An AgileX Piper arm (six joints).
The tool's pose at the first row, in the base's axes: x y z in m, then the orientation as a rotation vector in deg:
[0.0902, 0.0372, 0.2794, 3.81, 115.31, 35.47]
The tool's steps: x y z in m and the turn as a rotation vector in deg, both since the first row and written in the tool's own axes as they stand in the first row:
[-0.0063, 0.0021, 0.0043, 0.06, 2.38, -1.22]
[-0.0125, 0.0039, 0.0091, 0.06, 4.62, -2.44]
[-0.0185, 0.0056, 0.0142, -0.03, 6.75, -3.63]
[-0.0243, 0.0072, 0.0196, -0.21, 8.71, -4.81]
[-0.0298, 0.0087, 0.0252, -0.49, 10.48, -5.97]
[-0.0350, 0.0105, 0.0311, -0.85, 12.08, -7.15]
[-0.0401, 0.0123, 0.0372, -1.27, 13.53, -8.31]
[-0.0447, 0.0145, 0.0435, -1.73, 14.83, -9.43]
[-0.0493, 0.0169, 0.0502, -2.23, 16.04, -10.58]
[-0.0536, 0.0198, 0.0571, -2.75, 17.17, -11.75]
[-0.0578, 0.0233, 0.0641, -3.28, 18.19, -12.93]
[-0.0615, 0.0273, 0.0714, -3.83, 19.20, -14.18]
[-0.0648, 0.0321, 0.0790, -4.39, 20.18, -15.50]
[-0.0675, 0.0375, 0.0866, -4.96, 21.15, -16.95]
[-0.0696, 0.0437, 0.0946, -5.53, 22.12, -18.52]
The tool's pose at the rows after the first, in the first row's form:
[0.0966, 0.0389, 0.2838, 1.89, 117.52, 34.97]
[0.1034, 0.0405, 0.2878, -0.04, 119.56, 34.50]
[0.1103, 0.0422, 0.2915, -1.99, 121.44, 34.10]
[0.1175, 0.0440, 0.2948, -3.95, 123.12, 33.76]
[0.1246, 0.0459, 0.2978, -5.91, 124.56, 33.50]
[0.1318, 0.0482, 0.3006, -7.89, 125.79, 33.28]
[0.1391, 0.0507, 0.3032, -9.86, 126.85, 33.11]
[0.1463, 0.0537, 0.3055, -11.77, 127.74, 32.98]
[0.1537, 0.0571, 0.3077, -13.71, 128.51, 32.85]
[0.1611, 0.0611, 0.3099, -15.66, 129.17, 32.71]
[0.1683, 0.0656, 0.3122, -17.60, 129.71, 32.56]
[0.1755, 0.0709, 0.3142, -19.63, 130.20, 32.38]
[0.1825, 0.0771, 0.3162, -21.73, 130.62, 32.14]
[0.1891, 0.0840, 0.3179, -23.97, 130.98, 31.82]
[0.1956, 0.0919, 0.3194, -26.35, 131.29, 31.40]

